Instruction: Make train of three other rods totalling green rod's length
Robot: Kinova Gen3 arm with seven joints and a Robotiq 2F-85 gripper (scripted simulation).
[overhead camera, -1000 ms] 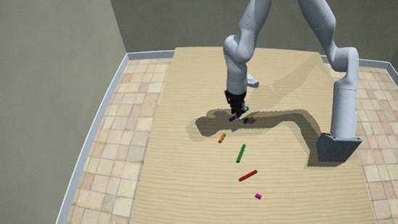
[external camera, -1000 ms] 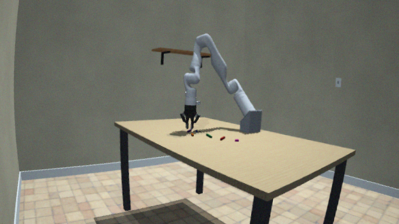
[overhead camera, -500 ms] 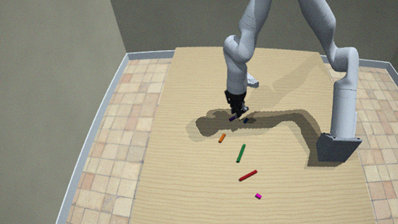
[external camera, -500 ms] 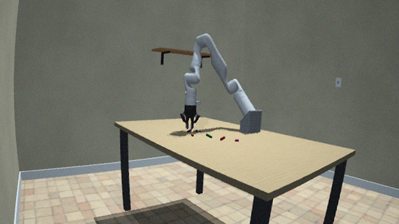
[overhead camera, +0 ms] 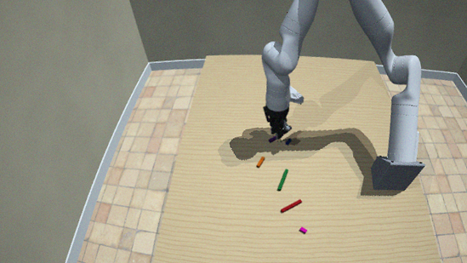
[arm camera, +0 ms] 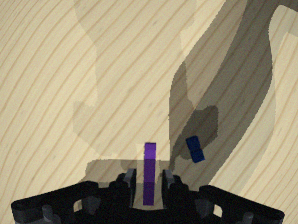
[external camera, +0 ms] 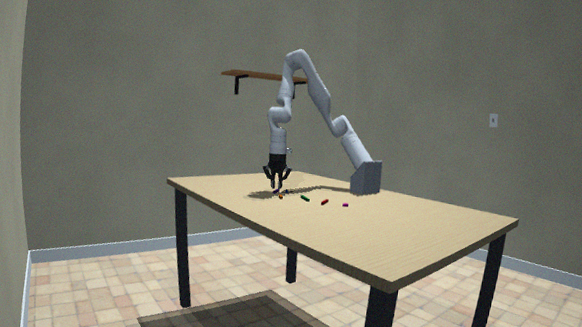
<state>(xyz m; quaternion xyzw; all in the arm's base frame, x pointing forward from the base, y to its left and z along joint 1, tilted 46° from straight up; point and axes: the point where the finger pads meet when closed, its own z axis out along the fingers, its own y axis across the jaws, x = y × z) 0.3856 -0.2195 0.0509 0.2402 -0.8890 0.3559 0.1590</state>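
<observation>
The purple rod is 30 mm below my hand. From my hand the other things lie so: green rod 20 mm behind, 170 mm to the left, 30 mm below; then orange rod 60 mm ahead, 100 mm to the left, 30 mm below; then red rod 40 mm behind, 270 mm to the left, 30 mm below.
</observation>
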